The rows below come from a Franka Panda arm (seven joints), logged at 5 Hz.
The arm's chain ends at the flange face. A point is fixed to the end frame.
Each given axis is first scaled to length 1.
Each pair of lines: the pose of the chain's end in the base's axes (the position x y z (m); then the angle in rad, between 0 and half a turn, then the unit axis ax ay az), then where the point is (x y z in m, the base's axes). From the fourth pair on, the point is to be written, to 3 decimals.
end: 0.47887, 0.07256, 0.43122, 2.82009, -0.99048, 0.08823, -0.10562
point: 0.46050 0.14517 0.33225
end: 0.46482, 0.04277, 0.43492, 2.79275, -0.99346, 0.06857, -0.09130
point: 0.44117 0.11682 0.33816
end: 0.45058, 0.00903, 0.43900, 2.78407, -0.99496, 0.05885, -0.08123
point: 0.42370 0.08324 0.34321
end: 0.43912, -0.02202, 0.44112, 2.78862, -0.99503, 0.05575, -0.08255
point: 0.412 0.052 0.345
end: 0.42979, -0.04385, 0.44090, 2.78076, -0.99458, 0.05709, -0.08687
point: 0.404 0.031 0.345
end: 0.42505, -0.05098, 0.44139, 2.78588, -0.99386, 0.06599, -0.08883
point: 0.401 0.024 0.345
